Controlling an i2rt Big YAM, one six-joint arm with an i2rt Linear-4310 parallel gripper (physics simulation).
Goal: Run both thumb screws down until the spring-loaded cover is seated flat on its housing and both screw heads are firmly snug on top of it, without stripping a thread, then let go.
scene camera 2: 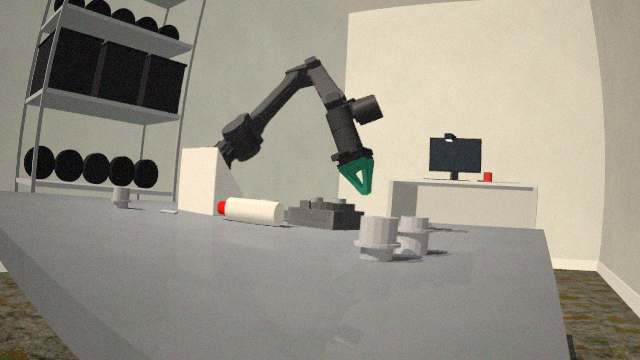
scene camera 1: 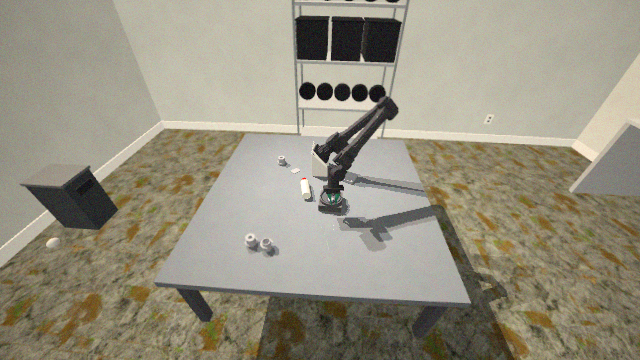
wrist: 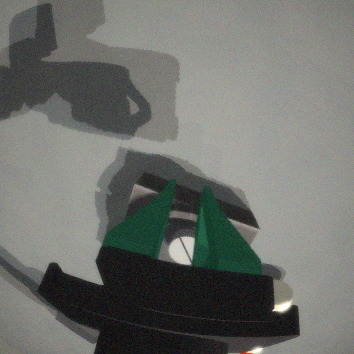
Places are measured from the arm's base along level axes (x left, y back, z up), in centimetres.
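Pixels of known places: gripper, fingertip midpoint: (scene camera 2: 366, 194) (scene camera 1: 333, 205) (wrist: 188, 188); arm's base at its link origin: (scene camera 2: 209, 169) (scene camera 1: 320, 154).
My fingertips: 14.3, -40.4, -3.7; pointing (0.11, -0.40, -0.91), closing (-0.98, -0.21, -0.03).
Note:
Ahead of a thing's pixels: the offset from my fingertips to its top centre, as dx, dy, dz. "pt": to the spot under its first point.
The dark grey housing {-2.4, +8.9, -2.3} (scene camera 1: 331, 207) (scene camera 2: 322, 218) (wrist: 247, 230) with its cover sits mid-table. Two thumb screws {-2.6, +12.1, -1.4} (scene camera 2: 317, 199) {-2.3, +5.7, -1.3} (scene camera 2: 341, 201) stick up from its top. In the wrist view one knurled screw head {pt -1.8, +5.7, -1.3} (wrist: 180, 248), with a white slotted top, shows through the gap between my green fingers. My gripper (scene camera 1: 331, 200) (scene camera 2: 366, 191) (wrist: 188, 188) hovers a little above the housing with its fingertips clear of the screw head. The fingers stand narrow, with nothing between them. The second screw is hidden in the wrist view.
A white bottle {-19.0, +16.9, -2.9} (scene camera 1: 305, 188) (scene camera 2: 253, 211) with a red cap lies just left of the housing. Two grey fittings {-35.2, -25.5, -3.0} (scene camera 1: 251, 241) {-27.1, -26.1, -3.0} (scene camera 1: 266, 243) (scene camera 2: 376, 237) stand near the front, a third {-41.4, +41.1, -3.0} (scene camera 1: 281, 160) at the back. The arm's white base block (scene camera 1: 318, 168) and a shelf rack (scene camera 1: 296, 89) are behind.

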